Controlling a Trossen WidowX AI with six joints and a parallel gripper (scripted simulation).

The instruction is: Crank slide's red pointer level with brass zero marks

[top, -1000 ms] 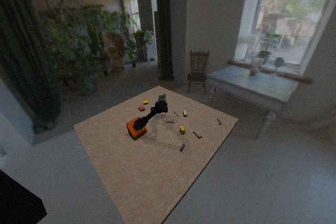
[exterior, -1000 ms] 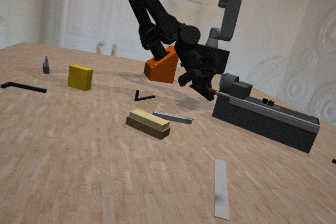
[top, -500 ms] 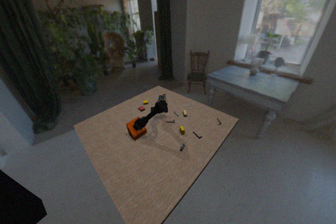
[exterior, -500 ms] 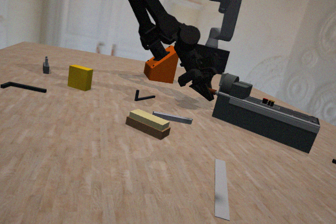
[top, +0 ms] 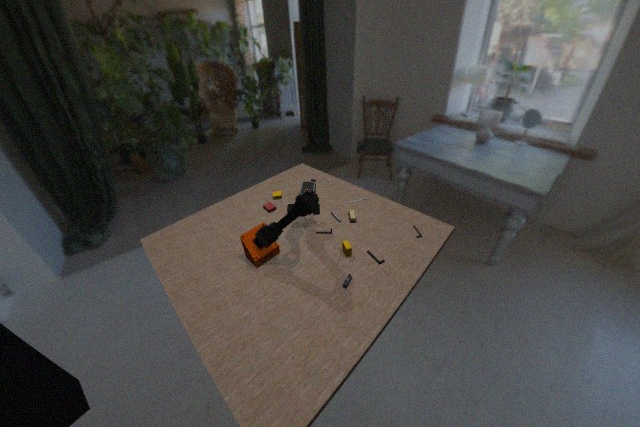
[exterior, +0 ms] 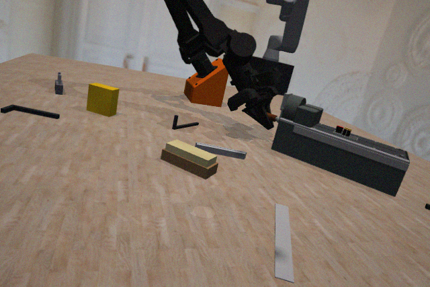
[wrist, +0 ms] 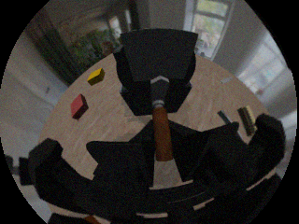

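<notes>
My gripper tip is 20 mm past the brown crank handle, 10 mm to the left of it and 30 mm below it. The rest, counted from my gripper tip: red pointer (120 mm ahead, 80 mm to the left, 50 mm above); red block (70 mm behind, 240 mm to the left, 20 mm below); grey bar (80 mm ahead, 170 mm to the right, 30 mm below).
</notes>
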